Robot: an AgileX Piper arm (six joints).
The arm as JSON. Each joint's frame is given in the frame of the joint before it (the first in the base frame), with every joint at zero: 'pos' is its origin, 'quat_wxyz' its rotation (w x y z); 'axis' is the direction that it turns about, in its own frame. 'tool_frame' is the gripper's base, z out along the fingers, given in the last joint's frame.
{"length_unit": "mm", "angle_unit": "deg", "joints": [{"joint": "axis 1", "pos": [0.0, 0.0, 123.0], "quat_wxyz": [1.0, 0.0, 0.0, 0.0], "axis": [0.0, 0.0, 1.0]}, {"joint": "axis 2", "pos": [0.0, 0.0, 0.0], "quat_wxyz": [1.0, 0.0, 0.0, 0.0], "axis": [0.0, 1.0, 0.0]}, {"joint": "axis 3", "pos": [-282.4, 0.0, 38.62], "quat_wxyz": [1.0, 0.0, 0.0, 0.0], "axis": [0.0, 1.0, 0.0]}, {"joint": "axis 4", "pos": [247.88, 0.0, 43.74], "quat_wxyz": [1.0, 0.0, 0.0, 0.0], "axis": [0.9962, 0.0, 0.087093]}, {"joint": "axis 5", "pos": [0.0, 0.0, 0.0], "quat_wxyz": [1.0, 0.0, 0.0, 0.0], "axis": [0.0, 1.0, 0.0]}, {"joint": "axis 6", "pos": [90.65, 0.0, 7.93], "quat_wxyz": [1.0, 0.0, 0.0, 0.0], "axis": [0.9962, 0.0, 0.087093]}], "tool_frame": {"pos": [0.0, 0.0, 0.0], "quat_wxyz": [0.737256, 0.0, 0.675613, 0.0]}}
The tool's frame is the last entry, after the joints.
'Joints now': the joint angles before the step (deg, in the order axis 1, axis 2, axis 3, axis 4, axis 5, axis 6). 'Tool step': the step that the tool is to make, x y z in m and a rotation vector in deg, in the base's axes. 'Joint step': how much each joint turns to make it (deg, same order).
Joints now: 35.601, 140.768, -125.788, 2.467, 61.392, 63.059
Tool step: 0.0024, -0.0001, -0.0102, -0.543, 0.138, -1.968
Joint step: 0.006, 1.151, 0.005, -1.092, -0.794, 2.266
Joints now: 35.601, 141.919, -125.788, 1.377, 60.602, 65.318
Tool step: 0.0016, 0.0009, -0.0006, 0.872, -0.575, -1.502
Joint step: 0.001, 0.145, -0.034, -0.134, -1.118, 1.588
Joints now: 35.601, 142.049, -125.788, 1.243, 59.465, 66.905
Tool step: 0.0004, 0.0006, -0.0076, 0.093, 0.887, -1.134
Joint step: -0.006, 0.838, 0.000, 0.227, -0.194, 1.140
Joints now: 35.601, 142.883, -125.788, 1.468, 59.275, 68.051
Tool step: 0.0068, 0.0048, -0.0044, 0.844, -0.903, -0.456
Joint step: -0.007, 2.482, -3.821, 0.002, 0.103, 0.478
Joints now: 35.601, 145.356, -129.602, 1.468, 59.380, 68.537
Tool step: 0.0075, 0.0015, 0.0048, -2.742, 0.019, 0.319
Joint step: 0.002, 3.883, -9.166, -2.265, 6.894, 0.045
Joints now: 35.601, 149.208, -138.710, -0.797, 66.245, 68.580
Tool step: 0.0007, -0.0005, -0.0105, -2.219, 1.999, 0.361
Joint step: -0.001, 2.548, -3.140, -0.523, 3.502, -0.396
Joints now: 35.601, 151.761, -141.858, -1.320, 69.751, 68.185
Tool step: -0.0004, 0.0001, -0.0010, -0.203, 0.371, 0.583
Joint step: -0.001, 0.207, -0.240, 0.218, 0.440, -0.634
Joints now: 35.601, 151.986, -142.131, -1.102, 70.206, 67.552
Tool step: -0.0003, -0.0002, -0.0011, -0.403, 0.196, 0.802
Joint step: 0.002, 0.129, -0.050, -0.001, 0.300, -0.834
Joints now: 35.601, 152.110, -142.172, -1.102, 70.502, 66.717
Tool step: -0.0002, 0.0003, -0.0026, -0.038, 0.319, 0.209
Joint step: 0.004, 0.260, 0.030, 0.213, -0.012, -0.231
